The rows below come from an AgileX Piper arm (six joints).
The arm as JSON. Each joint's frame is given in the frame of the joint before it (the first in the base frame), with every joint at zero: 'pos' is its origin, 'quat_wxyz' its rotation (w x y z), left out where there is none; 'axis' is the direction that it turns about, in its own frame. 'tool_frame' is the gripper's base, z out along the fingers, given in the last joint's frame.
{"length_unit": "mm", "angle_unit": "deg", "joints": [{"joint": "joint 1", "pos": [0.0, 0.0, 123.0], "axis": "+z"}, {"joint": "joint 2", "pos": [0.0, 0.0, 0.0], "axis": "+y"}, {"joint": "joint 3", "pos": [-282.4, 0.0, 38.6], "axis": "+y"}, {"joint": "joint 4", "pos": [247.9, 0.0, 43.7], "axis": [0.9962, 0.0, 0.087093]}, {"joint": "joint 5", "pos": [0.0, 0.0, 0.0], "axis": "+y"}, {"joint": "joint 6", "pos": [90.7, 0.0, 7.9], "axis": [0.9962, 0.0, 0.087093]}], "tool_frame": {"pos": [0.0, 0.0, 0.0], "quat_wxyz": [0.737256, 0.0, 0.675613, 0.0]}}
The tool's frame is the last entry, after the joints.
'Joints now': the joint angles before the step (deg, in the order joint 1, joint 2, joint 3, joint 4, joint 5, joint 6). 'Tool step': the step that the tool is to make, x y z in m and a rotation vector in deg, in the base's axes. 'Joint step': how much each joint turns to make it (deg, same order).
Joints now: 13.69, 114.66, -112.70, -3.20, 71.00, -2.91
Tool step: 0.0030, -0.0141, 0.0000, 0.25, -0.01, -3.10
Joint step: -1.84, 0.00, 0.01, -0.26, 0.00, 1.35
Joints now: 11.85, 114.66, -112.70, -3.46, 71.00, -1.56
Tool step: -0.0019, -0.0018, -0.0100, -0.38, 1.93, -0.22
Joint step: -0.18, -0.10, 2.20, 0.00, -0.13, 0.05
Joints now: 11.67, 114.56, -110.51, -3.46, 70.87, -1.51
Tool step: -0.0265, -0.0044, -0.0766, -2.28, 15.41, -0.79
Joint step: -0.01, 0.00, 16.29, 0.72, -0.70, 0.75
